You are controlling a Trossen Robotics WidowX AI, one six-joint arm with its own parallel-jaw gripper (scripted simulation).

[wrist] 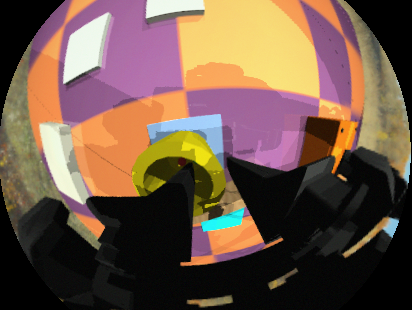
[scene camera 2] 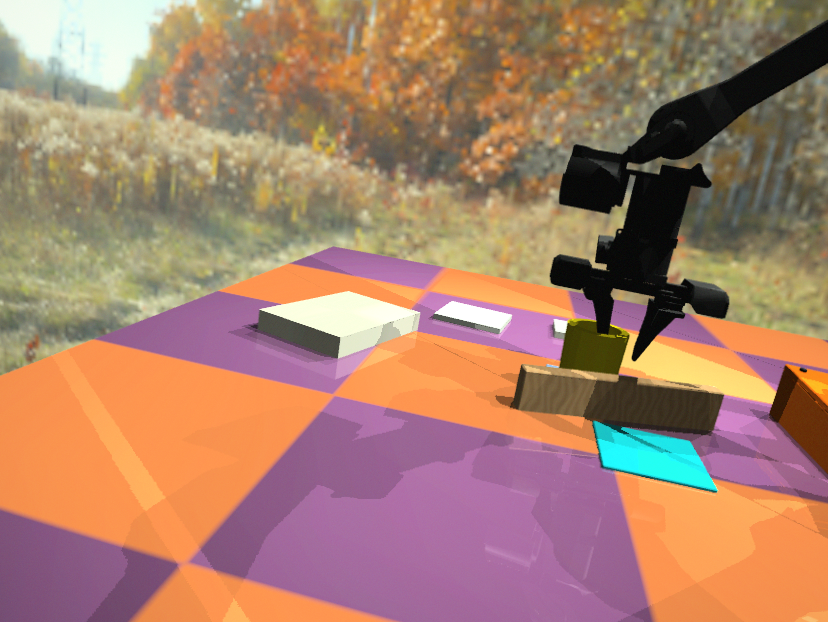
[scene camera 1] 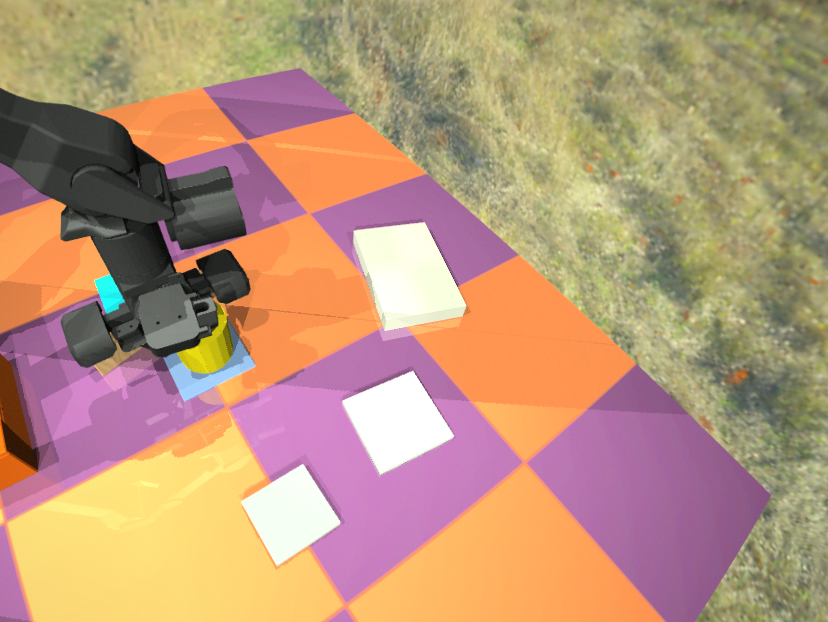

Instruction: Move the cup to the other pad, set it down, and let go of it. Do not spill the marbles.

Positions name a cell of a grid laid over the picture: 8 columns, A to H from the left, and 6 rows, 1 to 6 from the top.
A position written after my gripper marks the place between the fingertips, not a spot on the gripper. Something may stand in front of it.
Observation:
In view: my gripper (scene camera 1: B4), a yellow cup (scene camera 2: F4), a light blue pad (scene camera 1: B4), a cyan pad (scene camera 2: G5) and a wooden bar (scene camera 2: F4).
The yellow cup also shows in the wrist view (wrist: D4) and in scene camera 1 (scene camera 1: C4). My gripper is seen too in the wrist view (wrist: E4) and in scene camera 2 (scene camera 2: F4). The light blue pad shows as well in the wrist view (wrist: E3).

